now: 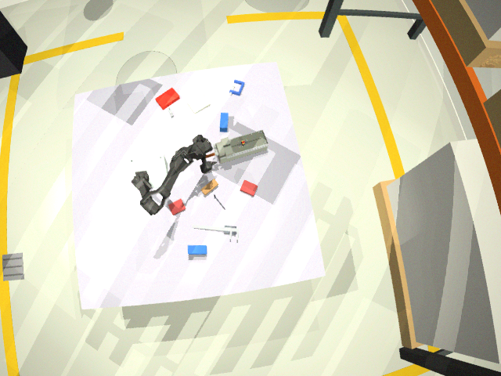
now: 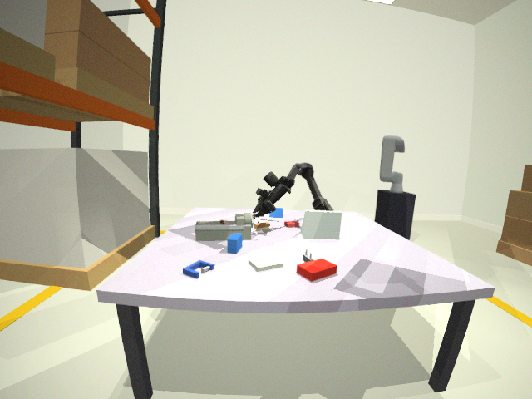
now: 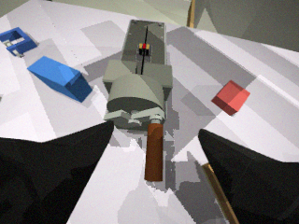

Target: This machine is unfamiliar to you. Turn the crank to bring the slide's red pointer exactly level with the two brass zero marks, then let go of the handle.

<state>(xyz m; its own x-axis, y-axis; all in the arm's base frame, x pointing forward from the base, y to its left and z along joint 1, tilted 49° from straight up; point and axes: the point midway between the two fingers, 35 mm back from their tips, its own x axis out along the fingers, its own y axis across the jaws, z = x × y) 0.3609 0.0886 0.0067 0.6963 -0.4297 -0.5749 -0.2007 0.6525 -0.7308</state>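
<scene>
Now: the crank 10 mm to the left of my gripper tip, 10 mm below it and 10 mm behind it. From my gripper tip the other things lie so: red pointer 150 mm ahead, 60 mm to the left, 30 mm below; orange-brown crank handle 20 mm behind; brown block 140 mm to the right, 100 mm below, 40 mm behind.
</scene>
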